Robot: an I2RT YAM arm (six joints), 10 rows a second.
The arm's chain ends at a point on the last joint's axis. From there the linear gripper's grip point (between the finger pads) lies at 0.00 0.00 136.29 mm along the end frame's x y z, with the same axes.
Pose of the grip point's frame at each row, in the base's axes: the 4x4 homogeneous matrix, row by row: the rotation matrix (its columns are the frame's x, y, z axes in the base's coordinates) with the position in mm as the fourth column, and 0 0 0 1 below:
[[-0.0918 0.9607 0.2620 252.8], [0.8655 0.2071 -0.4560 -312.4], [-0.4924 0.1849 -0.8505 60.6], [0 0 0 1]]
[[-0.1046 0.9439 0.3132 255.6], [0.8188 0.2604 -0.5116 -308.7], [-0.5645 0.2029 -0.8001 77.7], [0 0 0 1]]
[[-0.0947 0.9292 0.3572 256.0], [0.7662 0.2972 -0.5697 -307.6], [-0.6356 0.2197 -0.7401 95.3], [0 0 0 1]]
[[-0.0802 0.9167 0.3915 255.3], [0.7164 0.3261 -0.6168 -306.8], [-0.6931 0.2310 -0.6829 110.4], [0 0 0 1]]
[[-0.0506 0.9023 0.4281 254.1], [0.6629 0.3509 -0.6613 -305.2], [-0.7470 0.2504 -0.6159 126.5], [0 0 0 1]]
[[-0.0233 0.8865 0.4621 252.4], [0.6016 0.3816 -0.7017 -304.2], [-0.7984 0.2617 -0.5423 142.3], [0 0 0 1]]
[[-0.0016 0.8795 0.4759 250.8], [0.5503 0.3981 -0.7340 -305.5], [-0.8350 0.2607 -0.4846 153.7], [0 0 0 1]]
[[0.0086 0.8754 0.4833 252.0], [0.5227 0.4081 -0.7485 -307.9], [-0.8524 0.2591 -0.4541 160.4], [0 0 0 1]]
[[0.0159 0.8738 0.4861 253.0], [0.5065 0.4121 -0.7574 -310.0], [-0.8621 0.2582 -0.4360 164.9], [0 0 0 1]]
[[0.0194 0.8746 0.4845 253.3], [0.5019 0.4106 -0.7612 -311.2], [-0.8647 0.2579 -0.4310 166.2], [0 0 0 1]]
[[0.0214 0.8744 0.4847 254.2], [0.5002 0.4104 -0.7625 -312.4], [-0.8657 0.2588 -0.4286 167.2], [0 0 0 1]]
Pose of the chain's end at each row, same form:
[[-0.0918 0.9607 0.2620 217.1], [0.8655 0.2071 -0.4560 -250.3], [-0.4924 0.1849 -0.8505 176.5], [0 0 0 1]]
[[-0.1046 0.9439 0.3132 212.9], [0.8188 0.2604 -0.5116 -239.0], [-0.5645 0.2029 -0.8001 186.7], [0 0 0 1]]
[[-0.0947 0.9292 0.3572 207.3], [0.7662 0.2972 -0.5697 -230.0], [-0.6356 0.2197 -0.7401 196.2], [0 0 0 1]]
[[-0.0802 0.9167 0.3915 201.9], [0.7164 0.3261 -0.6168 -222.7], [-0.6931 0.2310 -0.6829 203.5], [0 0 0 1]]
[[-0.0506 0.9023 0.4281 195.8], [0.6629 0.3509 -0.6613 -215.1], [-0.7470 0.2504 -0.6159 210.4], [0 0 0 1]]
[[-0.0233 0.8865 0.4621 189.4], [0.6016 0.3816 -0.7017 -208.6], [-0.7984 0.2617 -0.5423 216.2], [0 0 0 1]]
[[-0.0016 0.8795 0.4759 185.9], [0.5503 0.3981 -0.7340 -205.5], [-0.8350 0.2607 -0.4846 219.7], [0 0 0 1]]
[[0.0086 0.8754 0.4833 186.1], [0.5227 0.4081 -0.7485 -205.9], [-0.8524 0.2591 -0.4541 222.3], [0 0 0 1]]
[[0.0159 0.8738 0.4861 186.7], [0.5065 0.4121 -0.7574 -206.8], [-0.8621 0.2582 -0.4360 224.3], [0 0 0 1]]
[[0.0194 0.8746 0.4845 187.3], [0.5019 0.4106 -0.7612 -207.5], [-0.8647 0.2579 -0.4310 224.9], [0 0 0 1]]
[[0.0214 0.8744 0.4847 188.1], [0.5002 0.4104 -0.7625 -208.5], [-0.8657 0.2588 -0.4286 225.6], [0 0 0 1]]

